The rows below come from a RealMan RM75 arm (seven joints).
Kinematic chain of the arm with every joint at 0, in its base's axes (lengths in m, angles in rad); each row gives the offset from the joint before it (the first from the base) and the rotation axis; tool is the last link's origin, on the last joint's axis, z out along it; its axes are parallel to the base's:
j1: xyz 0 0 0.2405 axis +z
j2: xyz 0 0 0 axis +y
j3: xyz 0 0 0.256 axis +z
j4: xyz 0 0 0 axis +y
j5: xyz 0 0 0.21 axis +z
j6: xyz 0 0 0 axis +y
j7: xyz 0 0 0.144 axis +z
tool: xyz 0 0 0
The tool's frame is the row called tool.
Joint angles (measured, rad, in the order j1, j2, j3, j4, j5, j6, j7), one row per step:
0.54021 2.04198 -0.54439 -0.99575 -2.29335 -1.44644 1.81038
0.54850 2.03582 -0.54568 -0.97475 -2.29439 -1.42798 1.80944
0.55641 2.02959 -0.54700 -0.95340 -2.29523 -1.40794 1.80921
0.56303 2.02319 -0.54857 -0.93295 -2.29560 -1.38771 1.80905
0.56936 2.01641 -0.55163 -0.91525 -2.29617 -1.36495 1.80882
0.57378 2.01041 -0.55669 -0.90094 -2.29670 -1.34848 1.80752
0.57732 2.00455 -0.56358 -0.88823 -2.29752 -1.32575 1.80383
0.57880 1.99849 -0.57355 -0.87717 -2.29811 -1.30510 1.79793
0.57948 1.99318 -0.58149 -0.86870 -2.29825 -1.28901 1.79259
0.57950 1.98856 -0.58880 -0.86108 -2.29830 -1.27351 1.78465
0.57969 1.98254 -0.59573 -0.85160 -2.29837 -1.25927 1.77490
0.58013 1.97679 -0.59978 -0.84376 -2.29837 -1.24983 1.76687
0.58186 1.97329 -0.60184 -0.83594 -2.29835 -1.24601 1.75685
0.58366 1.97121 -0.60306 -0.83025 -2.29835 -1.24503 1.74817
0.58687 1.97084 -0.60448 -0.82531 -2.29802 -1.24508 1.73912
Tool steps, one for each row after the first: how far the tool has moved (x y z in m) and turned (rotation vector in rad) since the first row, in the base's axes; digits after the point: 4 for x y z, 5 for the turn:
0.0010 0.0034 -0.0008 0.00442 -0.00146 -0.00587
0.0022 0.0067 -0.0015 0.01003 -0.00300 -0.01330
0.0038 0.0098 -0.0020 0.01646 -0.00517 -0.02150
0.0054 0.0132 -0.0017 0.02586 -0.01137 -0.02884
0.0067 0.0155 -0.0017 0.03009 -0.01818 -0.03292
0.0084 0.0183 -0.0012 0.03926 -0.03097 -0.03631
0.0104 0.0205 -0.0008 0.04559 -0.04693 -0.03715
0.0122 0.0220 -0.0001 0.05092 -0.06032 -0.03743
0.0140 0.0233 0.0005 0.05632 -0.07468 -0.03596
0.0162 0.0245 0.0013 0.06032 -0.08968 -0.03365
0.0179 0.0253 0.0024 0.06326 -0.10093 -0.03158
0.0186 0.0258 0.0022 0.06155 -0.10818 -0.02595
0.0187 0.0261 0.0018 0.05867 -0.11300 -0.01982
0.0179 0.0267 0.0007 0.05454 -0.11637 -0.01112

